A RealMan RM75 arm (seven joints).
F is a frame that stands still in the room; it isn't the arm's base.
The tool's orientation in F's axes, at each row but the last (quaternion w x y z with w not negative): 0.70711 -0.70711 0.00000 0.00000; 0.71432 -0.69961 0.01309 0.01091; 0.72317 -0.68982 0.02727 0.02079; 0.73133 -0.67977 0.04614 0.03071; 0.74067 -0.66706 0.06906 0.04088
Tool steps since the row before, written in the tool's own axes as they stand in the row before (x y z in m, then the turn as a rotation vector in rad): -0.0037 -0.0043 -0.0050 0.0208 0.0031 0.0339; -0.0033 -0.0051 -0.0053 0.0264 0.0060 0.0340; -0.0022 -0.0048 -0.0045 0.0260 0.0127 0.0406; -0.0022 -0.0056 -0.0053 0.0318 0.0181 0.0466; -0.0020 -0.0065 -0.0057 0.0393 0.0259 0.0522
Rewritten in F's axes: -0.0037 -0.0050 0.0043 0.0208 0.0339 -0.0031; -0.0031 -0.0054 0.0051 0.0263 0.0340 -0.0062; -0.0019 -0.0047 0.0047 0.0255 0.0410 -0.0125; -0.0017 -0.0057 0.0054 0.0309 0.0472 -0.0181; -0.0013 -0.0063 0.0061 0.0373 0.0534 -0.0264
